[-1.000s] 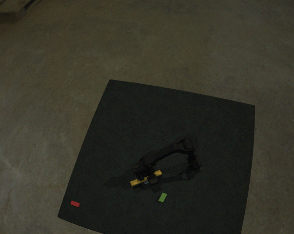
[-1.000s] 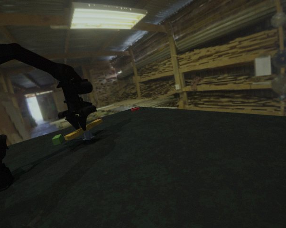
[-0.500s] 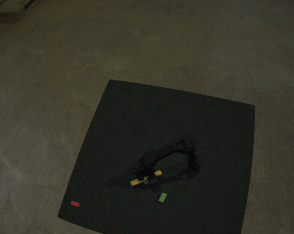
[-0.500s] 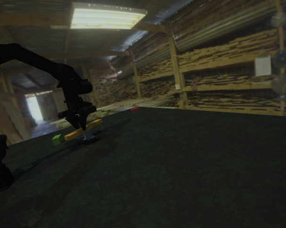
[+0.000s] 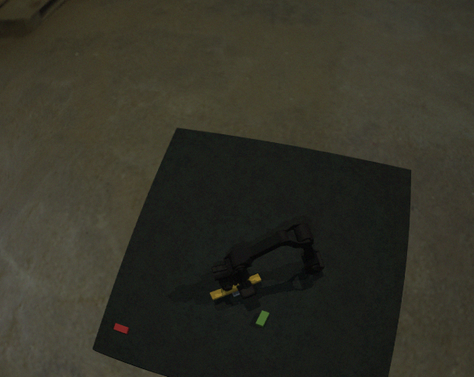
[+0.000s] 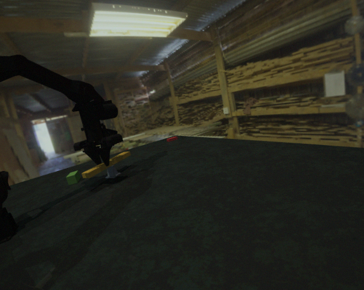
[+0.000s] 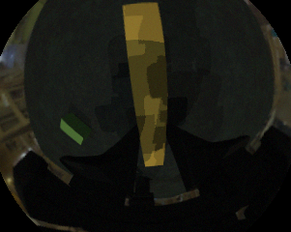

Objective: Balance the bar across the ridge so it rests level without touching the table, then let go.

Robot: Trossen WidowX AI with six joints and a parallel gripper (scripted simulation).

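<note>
Right now the yellow bar is 20 mm ahead of my gripper tip and 20 mm to the left of it. From my gripper tip the other things lie so: red block (460 mm ahead, 340 mm to the left, 40 mm below); then ridge (20 mm ahead, 20 mm to the left, 10 mm below); then green block (120 mm behind, 130 mm to the left, 30 mm below).
</note>
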